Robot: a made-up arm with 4 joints. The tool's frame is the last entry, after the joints. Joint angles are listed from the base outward. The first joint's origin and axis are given. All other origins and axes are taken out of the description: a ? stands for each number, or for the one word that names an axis. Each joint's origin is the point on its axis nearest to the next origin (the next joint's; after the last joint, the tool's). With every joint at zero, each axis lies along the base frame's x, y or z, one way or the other. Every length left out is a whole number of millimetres.
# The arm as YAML. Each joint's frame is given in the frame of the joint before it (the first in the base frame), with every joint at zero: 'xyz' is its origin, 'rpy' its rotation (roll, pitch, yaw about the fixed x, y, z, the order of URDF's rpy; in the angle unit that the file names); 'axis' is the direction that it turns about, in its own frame. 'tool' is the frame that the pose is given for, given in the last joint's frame.
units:
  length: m
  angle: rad
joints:
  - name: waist
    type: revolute
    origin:
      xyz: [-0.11, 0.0, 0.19]
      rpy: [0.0, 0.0, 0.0]
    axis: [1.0, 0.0, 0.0]
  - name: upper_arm
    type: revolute
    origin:
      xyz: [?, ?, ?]
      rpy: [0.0, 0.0, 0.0]
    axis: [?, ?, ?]
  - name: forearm
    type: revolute
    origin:
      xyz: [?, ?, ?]
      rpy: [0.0, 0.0, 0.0]
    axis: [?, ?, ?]
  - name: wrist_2
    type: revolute
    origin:
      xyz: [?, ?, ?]
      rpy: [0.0, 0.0, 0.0]
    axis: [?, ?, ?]
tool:
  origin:
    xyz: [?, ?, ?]
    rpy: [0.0, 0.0, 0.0]
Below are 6 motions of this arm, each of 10 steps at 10 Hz.
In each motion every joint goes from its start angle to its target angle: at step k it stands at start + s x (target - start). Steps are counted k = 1, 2, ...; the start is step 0. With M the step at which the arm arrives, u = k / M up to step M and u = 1 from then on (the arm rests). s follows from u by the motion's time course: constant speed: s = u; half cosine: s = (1 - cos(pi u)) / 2; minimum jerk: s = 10 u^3 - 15 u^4 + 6 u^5.
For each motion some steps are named. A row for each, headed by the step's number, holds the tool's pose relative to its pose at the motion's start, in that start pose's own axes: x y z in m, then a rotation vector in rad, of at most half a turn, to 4 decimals.
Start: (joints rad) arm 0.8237 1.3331 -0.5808 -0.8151
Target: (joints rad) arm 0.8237 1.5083 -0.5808 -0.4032
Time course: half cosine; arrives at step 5
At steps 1, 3, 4, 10:
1: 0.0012 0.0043 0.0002 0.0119 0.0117 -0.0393
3: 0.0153 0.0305 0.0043 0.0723 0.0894 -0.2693
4: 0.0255 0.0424 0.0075 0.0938 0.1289 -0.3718
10: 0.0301 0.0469 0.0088 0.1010 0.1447 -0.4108

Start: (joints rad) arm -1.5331 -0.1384 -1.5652 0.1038
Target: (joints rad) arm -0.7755 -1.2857 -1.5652 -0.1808
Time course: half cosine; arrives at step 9
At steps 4, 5, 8, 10:
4: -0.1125 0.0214 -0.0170 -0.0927 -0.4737 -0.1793
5: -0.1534 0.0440 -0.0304 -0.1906 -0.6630 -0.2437
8: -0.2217 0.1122 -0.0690 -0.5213 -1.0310 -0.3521
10: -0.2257 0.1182 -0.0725 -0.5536 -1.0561 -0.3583

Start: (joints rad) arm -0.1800 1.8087 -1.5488 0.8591
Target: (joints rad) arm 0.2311 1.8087 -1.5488 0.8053
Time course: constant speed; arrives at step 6
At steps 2, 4, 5, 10:
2: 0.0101 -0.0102 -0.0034 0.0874 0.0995 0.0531
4: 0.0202 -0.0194 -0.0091 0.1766 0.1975 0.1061
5: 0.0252 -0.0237 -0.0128 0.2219 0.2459 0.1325
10: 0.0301 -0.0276 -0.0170 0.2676 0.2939 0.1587

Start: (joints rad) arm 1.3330 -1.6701 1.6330 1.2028
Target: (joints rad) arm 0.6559 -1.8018 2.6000 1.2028
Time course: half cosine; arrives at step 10
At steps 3, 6, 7, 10:
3: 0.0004 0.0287 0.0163 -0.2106 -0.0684 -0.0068
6: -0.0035 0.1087 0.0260 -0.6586 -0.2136 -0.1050
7: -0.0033 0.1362 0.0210 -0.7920 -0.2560 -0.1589
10: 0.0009 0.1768 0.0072 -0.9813 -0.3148 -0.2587

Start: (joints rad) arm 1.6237 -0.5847 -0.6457 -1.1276
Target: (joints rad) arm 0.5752 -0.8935 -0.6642 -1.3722
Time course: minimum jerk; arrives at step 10
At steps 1, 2, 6, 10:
1: 0.0020 -0.0019 0.0012 -0.0038 0.0015 0.0106
2: 0.0138 -0.0123 0.0082 -0.0255 0.0099 0.0716
6: 0.1980 -0.0854 0.0845 -0.2602 0.0778 0.8644
10: 0.3007 -0.0769 0.1108 -0.3482 0.0841 1.2784

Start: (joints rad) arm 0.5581 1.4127 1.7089 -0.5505
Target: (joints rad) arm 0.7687 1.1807 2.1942 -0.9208
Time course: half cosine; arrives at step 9
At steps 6, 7, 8, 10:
6: 0.0743 -0.0522 0.0336 -0.0011 0.2473 0.2645
7: 0.0898 -0.0611 0.0373 0.0058 0.2912 0.3076
8: 0.1001 -0.0668 0.0393 0.0116 0.3198 0.3351
10: 0.1037 -0.0688 0.0399 0.0138 0.3296 0.3445

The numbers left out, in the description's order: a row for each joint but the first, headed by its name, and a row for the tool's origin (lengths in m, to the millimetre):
upper_arm: xyz 0.0 -0.13 -0.06, axis 0.0 1.0 0.0
forearm: xyz 0.0 0.0 0.23, axis 0.0 1.0 0.0
wrist_2: xyz -0.04 0.0 0.14, axis 0.0 0.0 -1.0
tool: xyz -0.21 -0.07 0.0

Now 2 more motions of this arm.
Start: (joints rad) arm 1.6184 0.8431 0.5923 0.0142
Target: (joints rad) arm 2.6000 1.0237 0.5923 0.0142
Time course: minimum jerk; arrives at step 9
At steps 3, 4, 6, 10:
3: 0.0610 -0.0665 0.0077 0.0234 0.0381 0.2046
4: 0.1256 -0.1124 0.0128 0.0377 0.0713 0.3875
6: 0.2797 -0.1616 0.0197 0.0478 0.1362 0.7746
10: 0.3640 -0.1601 0.0224 0.0419 0.1665 0.9818

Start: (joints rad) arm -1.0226 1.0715 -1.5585 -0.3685
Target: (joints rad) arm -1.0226 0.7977 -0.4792 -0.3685
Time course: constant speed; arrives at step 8
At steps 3, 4, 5, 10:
3: 0.0464 -0.0179 0.0799 0.1088 0.2818 0.0000
4: 0.0645 -0.0249 0.1027 0.1451 0.3757 0.0000
5: 0.0838 -0.0324 0.1234 0.1813 0.4696 0.0000
10: 0.1459 -0.0563 0.1710 0.2902 0.7514 0.0000

